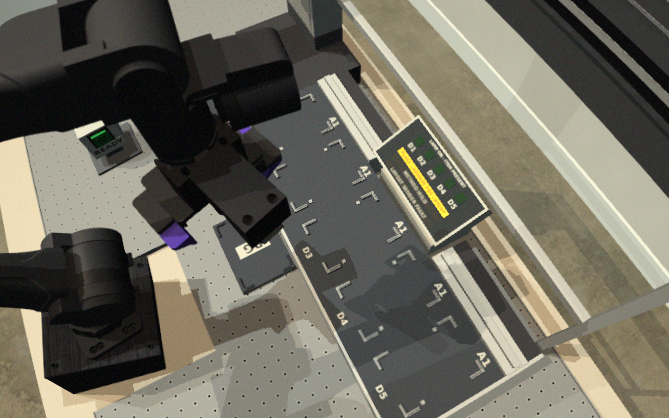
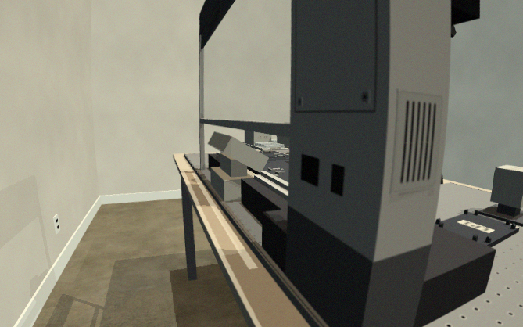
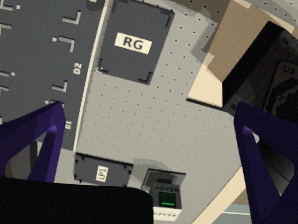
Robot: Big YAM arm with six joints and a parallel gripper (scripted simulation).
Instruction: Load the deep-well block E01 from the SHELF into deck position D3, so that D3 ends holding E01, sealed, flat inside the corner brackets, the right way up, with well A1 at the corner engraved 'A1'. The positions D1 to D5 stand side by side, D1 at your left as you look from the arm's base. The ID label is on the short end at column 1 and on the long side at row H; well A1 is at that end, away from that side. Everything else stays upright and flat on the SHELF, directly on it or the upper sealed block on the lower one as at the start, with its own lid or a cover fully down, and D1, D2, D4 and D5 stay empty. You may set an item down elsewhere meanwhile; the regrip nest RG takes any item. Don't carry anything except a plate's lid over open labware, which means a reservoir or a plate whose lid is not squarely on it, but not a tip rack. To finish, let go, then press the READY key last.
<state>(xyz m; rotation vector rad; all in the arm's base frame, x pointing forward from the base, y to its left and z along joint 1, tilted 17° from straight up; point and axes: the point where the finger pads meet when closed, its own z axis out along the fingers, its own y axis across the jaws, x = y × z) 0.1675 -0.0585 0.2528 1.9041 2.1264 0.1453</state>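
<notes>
The deep-well block lies 39 cm to the right of my hand, 19 cm below it and 15 cm behind it. Also, from my hand: ready key: 41 cm to the left, 23 cm below, 8 cm behind; regrip nest RG: 31 cm below, 7 cm to the left, 2 cm ahead; shelf label: 31 cm below, 29 cm to the right, 18 cm behind.
</notes>
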